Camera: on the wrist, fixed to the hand. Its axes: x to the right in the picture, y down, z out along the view.
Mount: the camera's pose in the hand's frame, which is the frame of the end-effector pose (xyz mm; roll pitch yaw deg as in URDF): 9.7 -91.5 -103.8 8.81 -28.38 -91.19
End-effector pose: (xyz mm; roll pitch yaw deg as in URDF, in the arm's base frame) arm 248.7 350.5 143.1 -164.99 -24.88 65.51
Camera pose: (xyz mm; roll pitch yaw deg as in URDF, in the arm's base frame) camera 174.8 336.5 259.6 162.96 12.56 150.77
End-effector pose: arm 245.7 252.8 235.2 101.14 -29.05 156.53
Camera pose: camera 159.3 160.0 179.0 69.38 57.53 123.02
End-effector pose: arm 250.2 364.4 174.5 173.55 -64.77 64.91
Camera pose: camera 123.4 335.6 222.9 119.49 15.07 123.11
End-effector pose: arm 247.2 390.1 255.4 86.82 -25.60 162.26
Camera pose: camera 168.9 311.7 172.0 49.77 50.91 106.15
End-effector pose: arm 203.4 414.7 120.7 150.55 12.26 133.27
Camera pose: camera 95.1 339.0 163.0 -148.14 55.41 -116.36
